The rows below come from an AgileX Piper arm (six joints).
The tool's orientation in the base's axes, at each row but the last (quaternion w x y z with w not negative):
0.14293 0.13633 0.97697 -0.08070
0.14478 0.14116 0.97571 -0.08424
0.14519 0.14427 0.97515 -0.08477
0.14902 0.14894 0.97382 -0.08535
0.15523 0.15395 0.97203 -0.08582
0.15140 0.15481 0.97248 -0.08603
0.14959 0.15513 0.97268 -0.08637
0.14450 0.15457 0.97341 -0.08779
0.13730 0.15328 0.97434 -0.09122
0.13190 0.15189 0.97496 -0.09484
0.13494 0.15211 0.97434 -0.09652
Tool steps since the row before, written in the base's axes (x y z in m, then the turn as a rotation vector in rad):
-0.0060 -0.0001 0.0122 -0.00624 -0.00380 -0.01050
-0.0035 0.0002 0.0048 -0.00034 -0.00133 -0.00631
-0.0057 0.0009 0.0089 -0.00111 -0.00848 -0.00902
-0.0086 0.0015 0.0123 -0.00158 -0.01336 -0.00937
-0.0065 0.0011 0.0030 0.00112 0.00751 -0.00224
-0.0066 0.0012 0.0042 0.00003 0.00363 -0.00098
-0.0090 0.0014 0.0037 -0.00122 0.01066 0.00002
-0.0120 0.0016 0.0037 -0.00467 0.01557 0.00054
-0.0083 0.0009 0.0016 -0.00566 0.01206 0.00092
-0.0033 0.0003 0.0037 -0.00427 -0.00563 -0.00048
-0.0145 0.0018 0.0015 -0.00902 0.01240 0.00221
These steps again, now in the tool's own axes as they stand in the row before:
0.0018 -0.0033 -0.0131 0.00799 -0.00417 0.00908
0.0018 -0.0015 -0.0055 0.00191 -0.00058 0.00614
0.0027 -0.0020 -0.0101 0.00161 -0.00723 0.00998
0.0044 -0.0028 -0.0142 0.00086 -0.01193 0.01121
0.0052 -0.0014 -0.0048 0.00177 0.00768 0.00080
0.0050 -0.0015 -0.0060 0.00129 0.00353 0.00015
0.0074 -0.0021 -0.0062 0.00404 0.00959 -0.00263
0.0102 -0.0029 -0.0069 0.00838 0.01299 -0.00505
0.0074 -0.0021 -0.0037 0.00821 0.00934 -0.00488
0.0021 -0.0013 -0.0043 0.00254 -0.00657 0.00075
0.0133 -0.0032 -0.0052 0.01098 0.00836 -0.00704

